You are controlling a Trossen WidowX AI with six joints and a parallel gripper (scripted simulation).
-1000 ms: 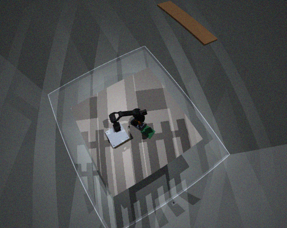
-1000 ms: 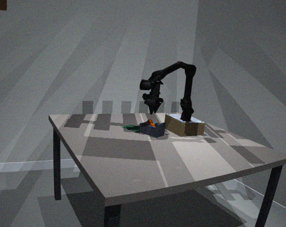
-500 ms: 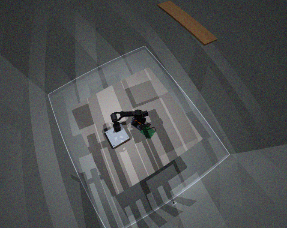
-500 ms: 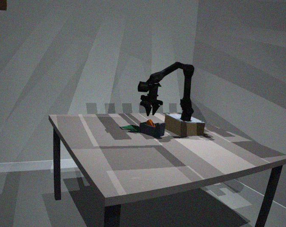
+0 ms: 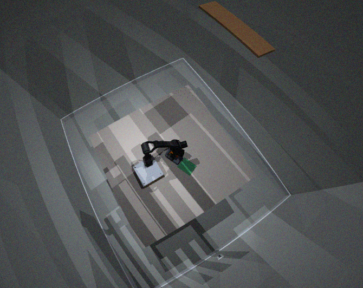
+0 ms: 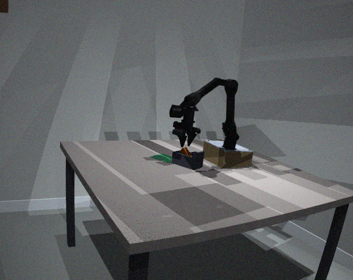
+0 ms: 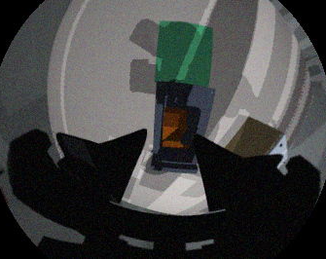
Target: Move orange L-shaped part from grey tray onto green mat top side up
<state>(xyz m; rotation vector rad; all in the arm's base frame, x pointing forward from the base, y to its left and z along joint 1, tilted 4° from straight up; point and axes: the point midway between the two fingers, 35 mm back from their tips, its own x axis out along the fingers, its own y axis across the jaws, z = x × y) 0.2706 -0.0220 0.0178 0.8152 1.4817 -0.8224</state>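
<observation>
The orange L-shaped part lies 4 cm behind my gripper tip, 2 cm to the left of it and 6 cm below it. From my gripper tip the other things lie so: green mat: 6 cm ahead, 13 cm to the right, 12 cm below.
</observation>
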